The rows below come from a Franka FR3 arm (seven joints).
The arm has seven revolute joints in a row. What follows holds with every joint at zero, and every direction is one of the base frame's.
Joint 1 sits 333 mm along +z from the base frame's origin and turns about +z.
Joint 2 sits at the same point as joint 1 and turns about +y.
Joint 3 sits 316 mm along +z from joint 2 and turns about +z.
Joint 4 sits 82.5 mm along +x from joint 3 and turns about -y.
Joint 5 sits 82.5 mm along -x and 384 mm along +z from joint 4 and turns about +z.
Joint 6 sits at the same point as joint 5 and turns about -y.
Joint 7 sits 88 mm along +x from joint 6 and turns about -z.
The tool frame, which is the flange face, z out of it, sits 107 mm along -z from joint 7; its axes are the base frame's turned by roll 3.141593, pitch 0 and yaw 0 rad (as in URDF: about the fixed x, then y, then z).
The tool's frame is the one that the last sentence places.
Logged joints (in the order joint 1, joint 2, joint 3, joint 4, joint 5, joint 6, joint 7), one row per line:
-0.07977 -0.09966 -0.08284 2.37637 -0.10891 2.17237 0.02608
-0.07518 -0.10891 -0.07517 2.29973 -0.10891 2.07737 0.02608
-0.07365 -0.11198 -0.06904 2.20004 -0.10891 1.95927 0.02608
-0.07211 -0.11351 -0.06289 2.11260 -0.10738 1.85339 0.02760
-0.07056 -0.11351 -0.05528 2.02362 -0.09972 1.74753 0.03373
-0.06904 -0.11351 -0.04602 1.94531 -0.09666 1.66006 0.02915
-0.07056 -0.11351 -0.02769 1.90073 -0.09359 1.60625 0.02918
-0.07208 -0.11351 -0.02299 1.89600 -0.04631 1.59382 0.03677
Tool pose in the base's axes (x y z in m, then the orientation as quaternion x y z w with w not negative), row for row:
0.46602 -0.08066 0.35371 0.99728 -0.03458 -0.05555 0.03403
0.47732 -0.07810 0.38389 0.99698 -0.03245 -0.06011 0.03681
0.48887 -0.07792 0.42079 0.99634 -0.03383 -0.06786 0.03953
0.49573 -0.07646 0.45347 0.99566 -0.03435 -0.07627 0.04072
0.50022 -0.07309 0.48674 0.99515 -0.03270 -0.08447 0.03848
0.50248 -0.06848 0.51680 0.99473 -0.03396 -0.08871 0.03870
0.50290 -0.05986 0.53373 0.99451 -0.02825 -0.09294 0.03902
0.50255 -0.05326 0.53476 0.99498 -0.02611 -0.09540 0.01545
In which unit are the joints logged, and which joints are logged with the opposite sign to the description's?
The joints are logged in radians. Opposite sign: joint 4, joint 7.
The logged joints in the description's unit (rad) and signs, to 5 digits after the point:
-0.07977 -0.09966 -0.08284 -2.37637 -0.10891 2.17237 -0.02608
-0.07518 -0.10891 -0.07517 -2.29973 -0.10891 2.07737 -0.02608
-0.07365 -0.11198 -0.06904 -2.20004 -0.10891 1.95927 -0.02608
-0.07211 -0.11351 -0.06289 -2.11260 -0.10738 1.85339 -0.02760
-0.07056 -0.11351 -0.05528 -2.02362 -0.09972 1.74753 -0.03373
-0.06904 -0.11351 -0.04602 -1.94531 -0.09666 1.66006 -0.02915
-0.07056 -0.11351 -0.02769 -1.90073 -0.09359 1.60625 -0.02918
-0.07208 -0.11351 -0.02299 -1.89600 -0.04631 1.59382 -0.03677

